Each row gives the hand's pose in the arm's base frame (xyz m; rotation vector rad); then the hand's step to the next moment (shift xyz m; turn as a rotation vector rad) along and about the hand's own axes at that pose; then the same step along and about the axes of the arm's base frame.
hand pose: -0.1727 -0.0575 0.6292 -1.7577 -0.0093 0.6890
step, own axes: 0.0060 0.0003 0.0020 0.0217 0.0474 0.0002
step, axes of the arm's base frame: 0.0039 0.0038 -0.0032 0.0017 -0.0069 -0.0516
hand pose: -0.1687 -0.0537 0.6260 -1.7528 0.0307 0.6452
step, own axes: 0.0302 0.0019 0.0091 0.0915 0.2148 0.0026
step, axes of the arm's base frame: 0.0212 0.0170 -0.0161 0.0011 -0.0321 -0.2313
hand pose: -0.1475 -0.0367 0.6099 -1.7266 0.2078 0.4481
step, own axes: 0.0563 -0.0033 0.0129 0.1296 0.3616 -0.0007
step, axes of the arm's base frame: 0.0500 0.0193 -0.0218 -0.0194 -0.0616 -0.3787
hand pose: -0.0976 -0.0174 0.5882 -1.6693 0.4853 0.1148
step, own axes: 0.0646 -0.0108 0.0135 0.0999 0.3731 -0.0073
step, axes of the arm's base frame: 0.0652 -0.0021 -0.0148 -0.0519 -0.0615 -0.3778
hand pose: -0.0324 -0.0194 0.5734 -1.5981 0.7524 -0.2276
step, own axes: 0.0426 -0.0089 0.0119 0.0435 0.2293 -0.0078
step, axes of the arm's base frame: 0.0421 -0.0152 -0.0056 -0.0474 -0.0301 -0.2267
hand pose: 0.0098 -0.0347 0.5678 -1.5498 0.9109 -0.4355
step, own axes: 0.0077 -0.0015 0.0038 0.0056 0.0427 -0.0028
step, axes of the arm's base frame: 0.0080 -0.0033 -0.0011 -0.0114 -0.0046 -0.0414
